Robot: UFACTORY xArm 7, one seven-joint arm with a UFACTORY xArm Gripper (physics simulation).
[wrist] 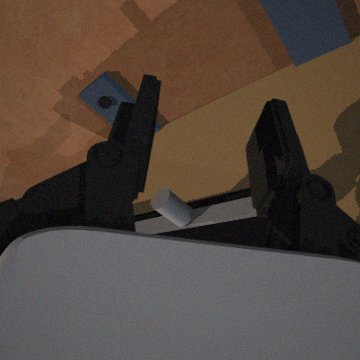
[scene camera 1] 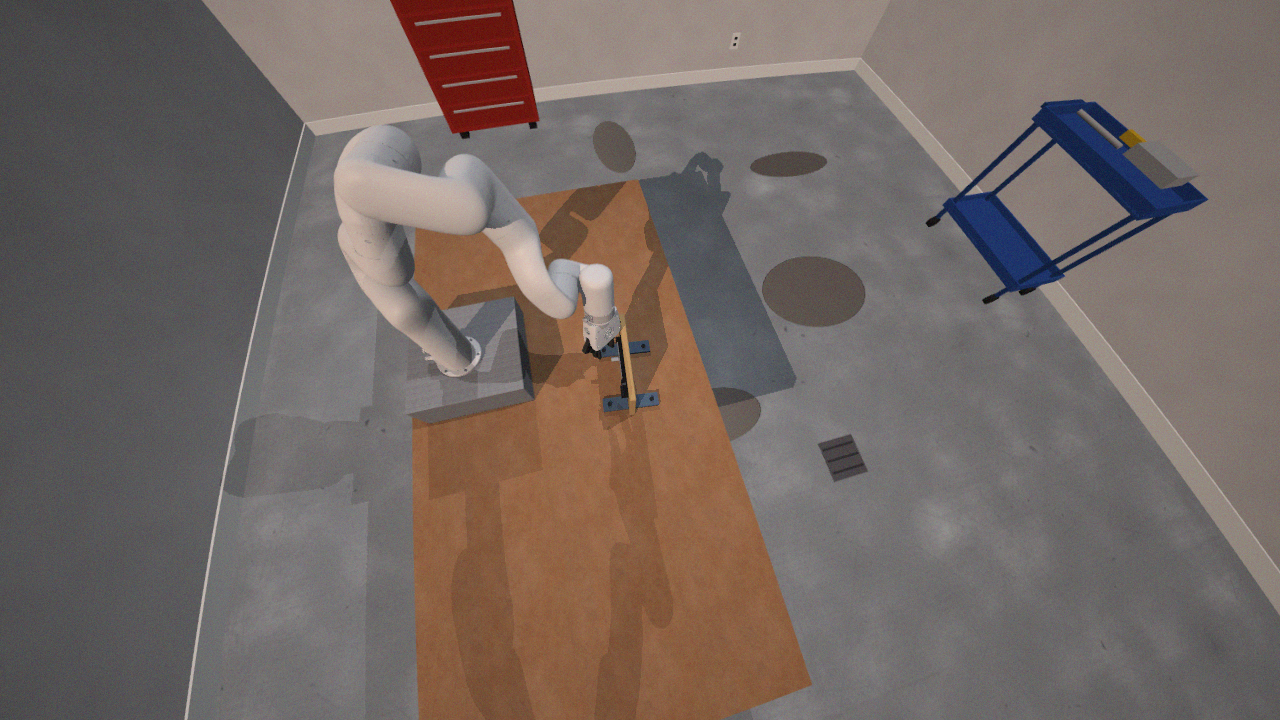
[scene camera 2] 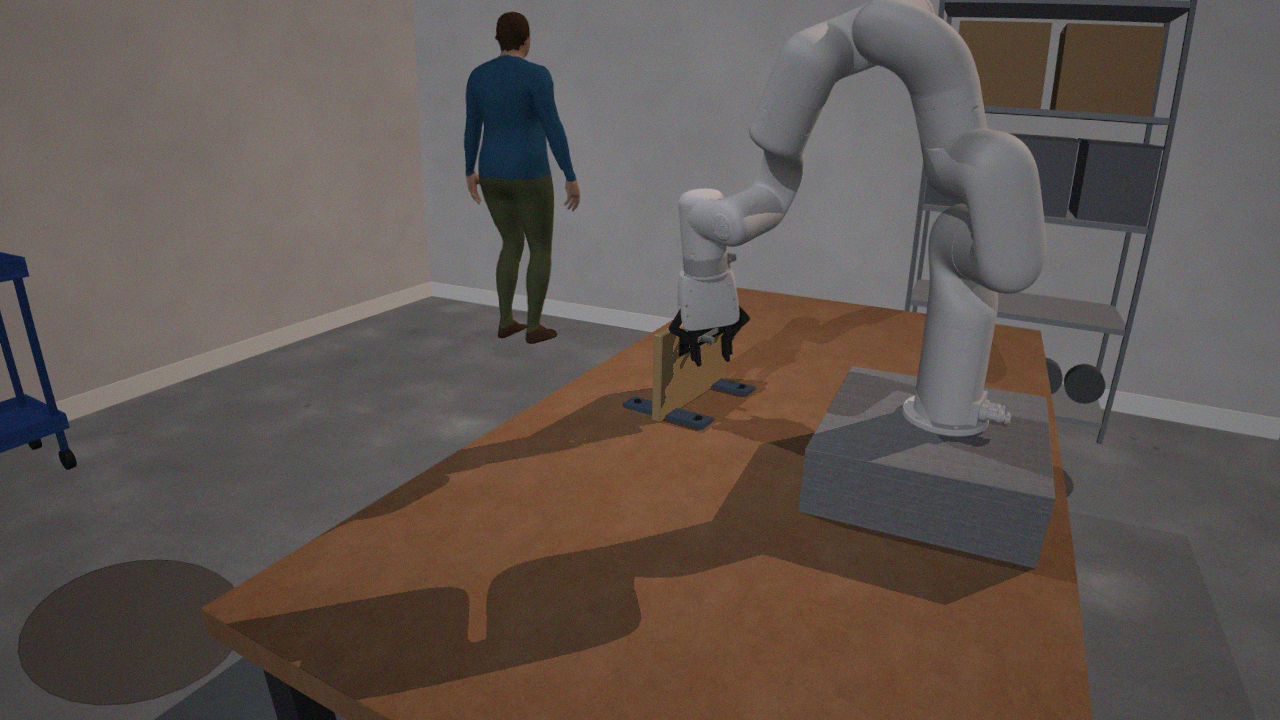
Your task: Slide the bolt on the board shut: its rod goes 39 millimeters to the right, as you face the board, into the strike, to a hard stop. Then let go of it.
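Where they show: gripper, fingertip midpoint: [wrist: 207, 113] [scene camera 1: 603, 350] [scene camera 2: 711, 360]; arm's base, link origin: [scene camera 1: 460, 356] [scene camera 2: 944, 416].
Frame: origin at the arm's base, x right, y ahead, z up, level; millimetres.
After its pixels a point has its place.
Note:
The upright tan board [scene camera 1: 630, 371] {x 95, y 484, z 52 mm} [scene camera 2: 689, 389] {x 21, y 467, z -82 mm} [wrist: 205, 150] {x 47, y 468, z -48 mm} stands on blue feet. In the wrist view a pale cylindrical bolt knob [wrist: 171, 206] {x 37, y 438, z 20 mm} sticks out from a light strip with dark edges, which runs along the board. My gripper [scene camera 1: 594, 351] {x 4, y 411, z -7 mm} [scene camera 2: 712, 358] {x 4, y 411, z -7 mm} [wrist: 207, 113] {x 4, y 411, z -7 mm} is partly open, fingers down, at the board's near face on the robot's side. In the wrist view the knob lies between the two fingers, closer to the left one, with a gap to the right one. Nothing is gripped. The gripper body hides part of the bolt; the strike cannot be made out.
The blue feet [scene camera 1: 646, 400] {x 135, y 531, z -103 mm} [scene camera 2: 689, 418] {x -50, y 420, z -103 mm} [wrist: 320, 30] {x -48, y 445, z -103 mm} rest on the orange-brown table [scene camera 1: 572, 510] {x 429, y 304, z -111 mm} [scene camera 2: 537, 510] {x -426, y 427, z -111 mm}. The arm's grey base block [scene camera 1: 483, 398] {x 128, y 79, z -3 mm} [scene camera 2: 921, 510] {x -176, y -26, z -64 mm} stands opposite the board. A person [scene camera 2: 508, 116] stands beyond the table. A blue cart [scene camera 1: 993, 237] is off the table.

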